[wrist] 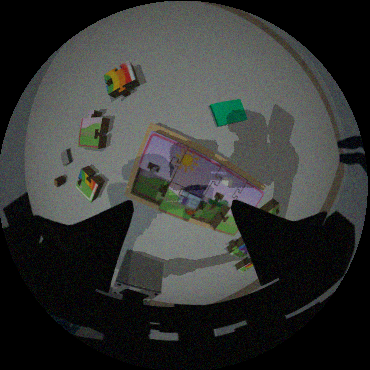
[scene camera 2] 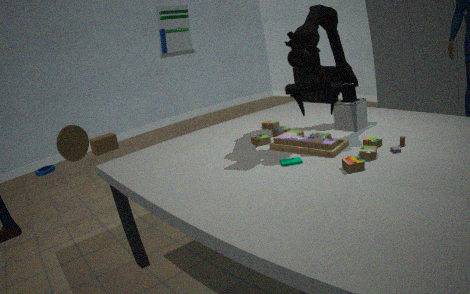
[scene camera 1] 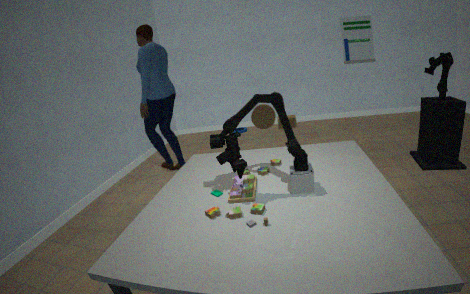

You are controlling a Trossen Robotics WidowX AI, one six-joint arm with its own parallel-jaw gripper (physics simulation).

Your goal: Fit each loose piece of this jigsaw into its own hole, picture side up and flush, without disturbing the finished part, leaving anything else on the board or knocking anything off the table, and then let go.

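Observation:
The wooden jigsaw board [scene camera 1: 242, 200] [scene camera 2: 305, 151] [wrist: 136, 167] lies flat, with lilac and green picture parts in it and dark, hole-like areas at its lower left corner and lower middle in the wrist view. A rainbow piece [scene camera 1: 212, 212] [scene camera 2: 353, 165] [wrist: 120, 80], a pink-green piece [scene camera 1: 234, 212] [scene camera 2: 368, 153] [wrist: 92, 132] and a multicoloured piece [scene camera 1: 258, 208] [scene camera 2: 372, 142] [wrist: 90, 184] lie loose off one end. Several more loose pieces, including a green one [scene camera 2: 261, 140] [wrist: 270, 207], lie off the other end. My gripper [scene camera 2: 318, 114] [wrist: 182, 205] is open and empty above the board.
A green slab [scene camera 1: 216, 193] [scene camera 2: 291, 161] [wrist: 228, 112] lies beside the board's long side. A small grey block [scene camera 1: 251, 223] [scene camera 2: 395, 149] [wrist: 67, 157] and a brown peg [scene camera 1: 265, 221] [scene camera 2: 402, 141] [wrist: 60, 180] are near the multicoloured piece. The arm's grey base [scene camera 1: 301, 181] [scene camera 2: 350, 116] stands behind the board.

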